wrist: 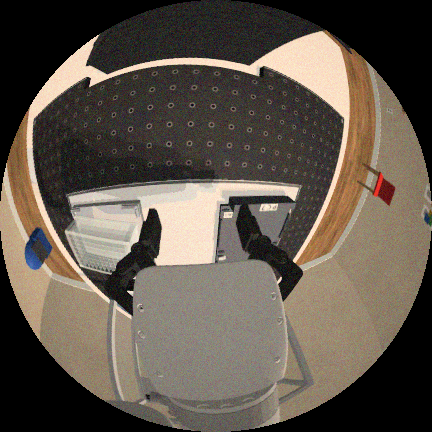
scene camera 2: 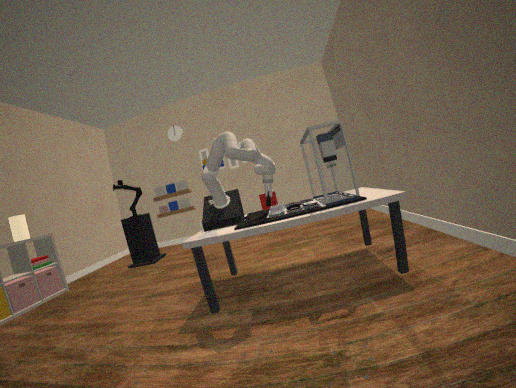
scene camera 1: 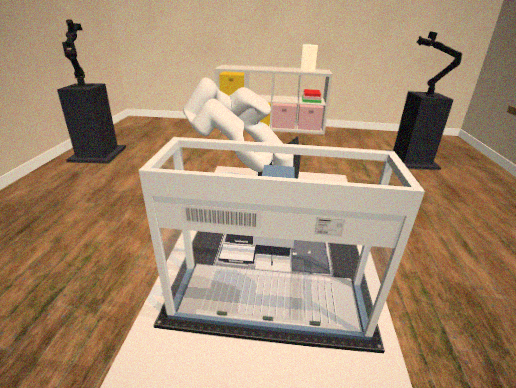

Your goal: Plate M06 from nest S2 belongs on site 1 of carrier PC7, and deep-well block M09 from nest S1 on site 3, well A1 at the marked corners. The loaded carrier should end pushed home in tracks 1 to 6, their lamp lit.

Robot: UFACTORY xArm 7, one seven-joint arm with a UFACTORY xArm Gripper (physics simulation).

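Seen in the pictures: gripper, fingertip midpoint: (wrist: pixel 198 214) (scene camera 2: pixel 268 205); arm's base, link origin: (scene camera 2: pixel 222 202).
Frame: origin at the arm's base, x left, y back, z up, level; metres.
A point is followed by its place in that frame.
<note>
My gripper (wrist: pixel 198 214) @[x -0.008, y -0.326, z -0.101 m] (scene camera 2: pixel 269 201) @[x -0.008, y -0.326, z -0.101 m] is open and empty, above the pale area between the clear labware and the carrier. Carrier PC7 (wrist: pixel 272 227) @[x 0.131, y -0.405, z -0.145 m] (scene camera 1: pixel 316 260) @[x 0.103, y -0.602, z -0.145 m] is a dark grey tray with a black end bar and a PC7 label; my right finger overlaps it in the wrist view. A clear, tall-walled labware piece (wrist: pixel 100 242) @[x -0.151, y -0.354, z -0.105 m] (scene camera 2: pixel 276 210) @[x -0.230, y -0.363, z -0.123 m] sits left of my left finger; I cannot read whether it is M09 or M06. More pale labware (scene camera 1: pixel 272 261) shows left of the carrier in scene camera 1. Nest labels and the lamp cannot be made out.
A white open-frame enclosure (scene camera 1: pixel 280 184) @[x -0.071, y -0.889, z 0.315 m] stands over the grooved deck (scene camera 1: pixel 345 300). A black perforated board (wrist: pixel 192 115) @[x -0.005, y -0.223, z -0.156 m] lies between the work area and the arm's black base block (wrist: pixel 200 37) @[x -0.002, y -0.125, z -0.114 m] (scene camera 2: pixel 223 212) @[x -0.078, y -0.006, z -0.070 m]. The white table (scene camera 2: pixel 385 192) @[x -0.333, y -1.054, z -0.169 m] extends around them.
</note>
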